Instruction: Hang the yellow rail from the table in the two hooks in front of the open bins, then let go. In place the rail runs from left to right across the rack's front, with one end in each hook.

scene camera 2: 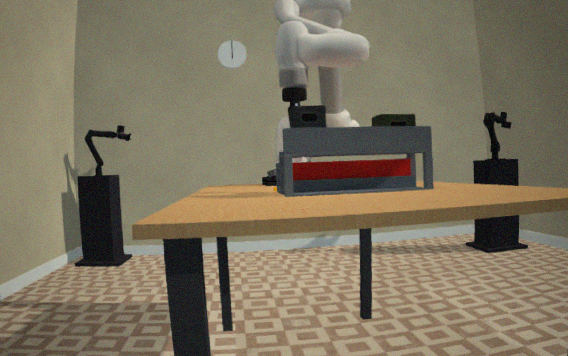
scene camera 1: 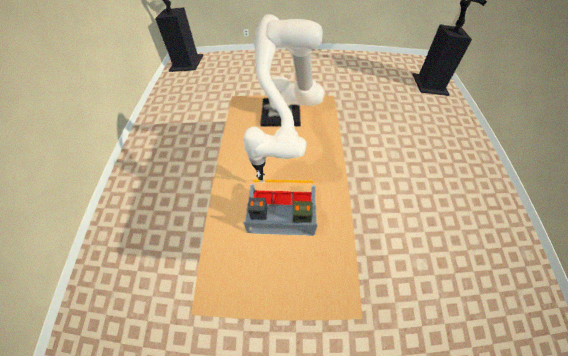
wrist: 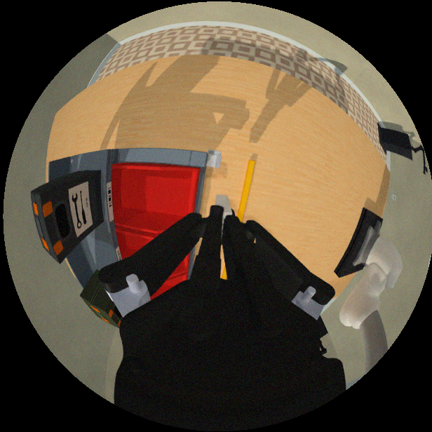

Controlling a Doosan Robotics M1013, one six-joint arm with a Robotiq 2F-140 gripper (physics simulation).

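Places are measured from the arm's base along level axes (x left, y ahead, z down), in centimetres.
Where they show: gripper, fingertip midpoint: [scene camera 1: 262, 181].
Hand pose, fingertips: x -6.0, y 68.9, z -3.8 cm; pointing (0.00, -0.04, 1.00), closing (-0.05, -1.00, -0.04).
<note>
After its pixels a point has its place.
The yellow rail [scene camera 1: 290, 181] @(x 10.5, y 63.5, z 3.3 cm) [wrist: 247, 185] lies on the table, running left to right in front of the rack [scene camera 1: 281, 228] @(x 7.6, y 98.5, z -5.8 cm) [scene camera 2: 357, 140] @(x 6.0, y 98.6, z -8.7 cm) [wrist: 150, 155], apart from its front. A bit of the rail [scene camera 2: 275, 189] @(x -12.7, y 64.5, z 3.7 cm) shows at table level in scene camera 2. Red open bins [scene camera 1: 282, 198] @(x 6.4, y 75.9, z 3.2 cm) [scene camera 2: 350, 170] @(x 6.0, y 89.5, z -1.5 cm) [wrist: 155, 190] sit in the rack. A light grey hook [wrist: 214, 159] shows at the rack's front corner in the wrist view. My gripper [scene camera 1: 260, 179] @(x -6.0, y 68.9, z -3.8 cm) [wrist: 220, 203] is shut and empty, pointing down above the rail's left part. The fingers hide part of the rail in the wrist view; the rack and a box hide the fingertips in scene camera 2.
A dark grey box [scene camera 1: 257, 208] @(x -4.3, y 93.5, z -18.1 cm) [scene camera 2: 308, 116] @(x -5.2, y 94.5, z -15.3 cm) [wrist: 70, 215] stands on top of the rack at the left, close to the gripper. A green box [scene camera 1: 302, 211] @(x 18.0, y 92.7, z -15.6 cm) [scene camera 2: 394, 120] @(x 17.1, y 94.9, z -13.9 cm) [wrist: 100, 300] stands there at the right. The arm's black base plate [scene camera 1: 295, 121] @(x 11.7, y 13.9, z -0.2 cm) is behind the rail.
</note>
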